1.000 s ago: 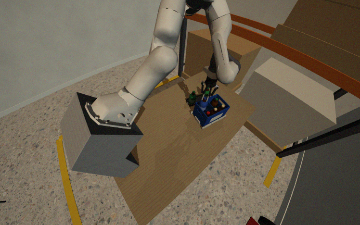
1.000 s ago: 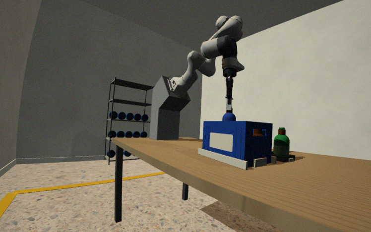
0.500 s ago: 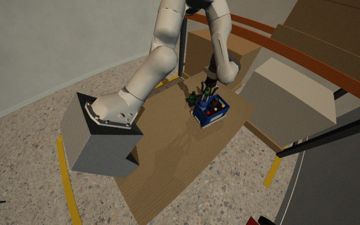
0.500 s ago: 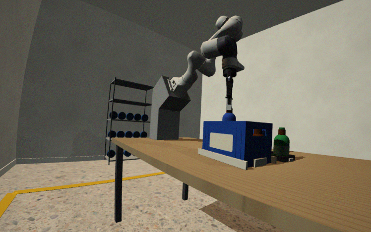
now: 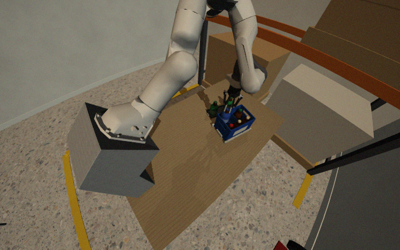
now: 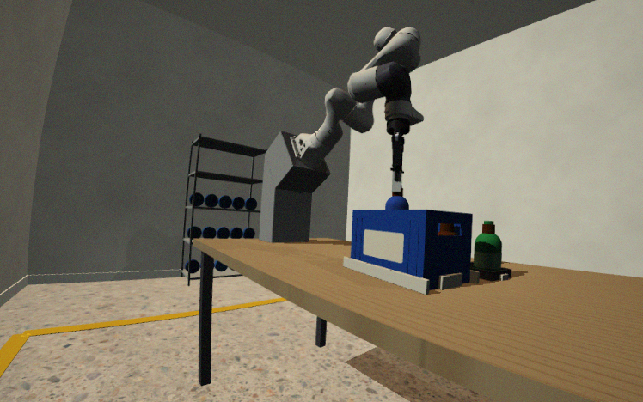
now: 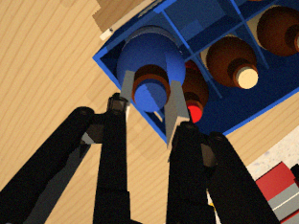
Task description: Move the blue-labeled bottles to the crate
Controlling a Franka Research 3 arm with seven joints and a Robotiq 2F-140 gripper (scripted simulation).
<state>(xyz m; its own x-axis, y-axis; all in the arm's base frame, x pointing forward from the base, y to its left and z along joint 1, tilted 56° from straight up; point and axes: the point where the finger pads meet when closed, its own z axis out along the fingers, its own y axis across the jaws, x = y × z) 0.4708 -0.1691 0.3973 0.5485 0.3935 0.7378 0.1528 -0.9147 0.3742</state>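
Now: hand 9 cm above the blue-labeled bottle. From my hand the other things lie so: dark tray: 18 cm ahead, 11 cm to the left, 26 cm below; then crate: 6 cm ahead, 8 cm to the right, 19 cm below.
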